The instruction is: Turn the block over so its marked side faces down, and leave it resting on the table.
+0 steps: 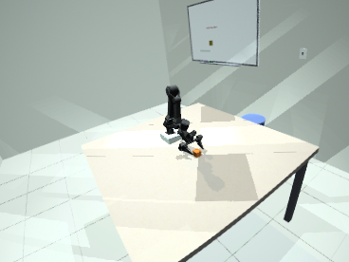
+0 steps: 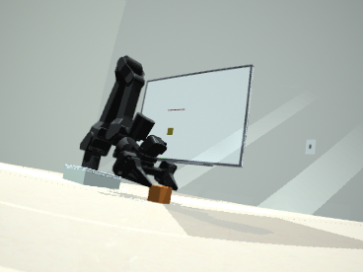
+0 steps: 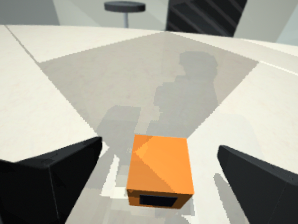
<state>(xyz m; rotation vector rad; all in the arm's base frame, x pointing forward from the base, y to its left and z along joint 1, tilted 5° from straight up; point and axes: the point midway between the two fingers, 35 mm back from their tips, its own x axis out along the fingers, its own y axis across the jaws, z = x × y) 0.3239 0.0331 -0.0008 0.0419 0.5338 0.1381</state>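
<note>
Now: gripper tip 20 mm past the block and 20 mm above it.
</note>
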